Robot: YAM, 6 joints.
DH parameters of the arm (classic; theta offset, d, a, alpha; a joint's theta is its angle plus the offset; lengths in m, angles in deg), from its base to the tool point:
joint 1: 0 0.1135 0.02 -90
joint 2: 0 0 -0.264 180
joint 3: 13.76 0 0.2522 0
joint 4: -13.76 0 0.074 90
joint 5: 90 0 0 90
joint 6: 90 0.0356 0 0
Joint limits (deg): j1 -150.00..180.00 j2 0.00..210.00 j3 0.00..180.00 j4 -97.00..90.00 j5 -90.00..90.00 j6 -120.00..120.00
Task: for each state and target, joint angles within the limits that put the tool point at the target. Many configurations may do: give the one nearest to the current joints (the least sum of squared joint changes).
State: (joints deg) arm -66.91 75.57 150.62 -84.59 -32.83 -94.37
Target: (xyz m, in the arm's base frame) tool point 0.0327 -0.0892 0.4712
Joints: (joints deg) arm -79.12 61.41 104.65 -97.00 -25.42 -94.37
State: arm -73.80 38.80 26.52 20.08 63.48 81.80
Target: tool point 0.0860 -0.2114 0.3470
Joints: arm -60.22 58.59 43.67 23.19 58.51 81.80
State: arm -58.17 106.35 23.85 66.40 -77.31 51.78
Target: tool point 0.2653 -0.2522 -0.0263
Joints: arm -48.77 145.12 53.64 60.66 -69.35 51.78
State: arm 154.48 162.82 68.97 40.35 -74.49 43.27
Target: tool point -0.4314 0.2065 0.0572
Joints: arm 150.30 142.99 80.72 43.88 -74.69 43.27
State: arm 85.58 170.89 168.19 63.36 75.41 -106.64
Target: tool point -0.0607 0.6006 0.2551
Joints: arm 98.66 168.72 162.92 42.36 58.87 -106.64
